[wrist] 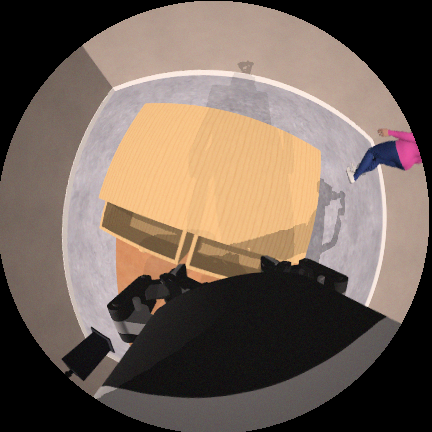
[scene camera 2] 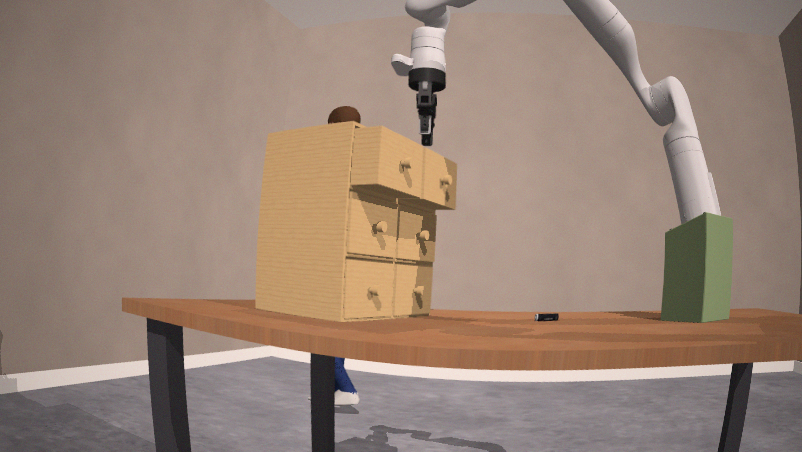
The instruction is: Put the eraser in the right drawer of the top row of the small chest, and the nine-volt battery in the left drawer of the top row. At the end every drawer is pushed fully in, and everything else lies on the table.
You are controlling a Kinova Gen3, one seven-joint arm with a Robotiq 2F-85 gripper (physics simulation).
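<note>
The small chest stands on the table. Its top-row left drawer and right drawer are both pulled out; the lower drawers look closed. My gripper is open and empty, pointing down above the top-row drawers, with its fingertips around the right drawer in the wrist view. The eraser does not show in either view; my gripper and the drawer fronts hide parts of the drawers. A small black battery-like object with a pale end lies on the table; its exact type is unclear.
The wooden table extends right of the chest. A tall green block stands on it in front of my arm's base. A person stands beyond the chest. A black panel shows at the lower left of the wrist view.
</note>
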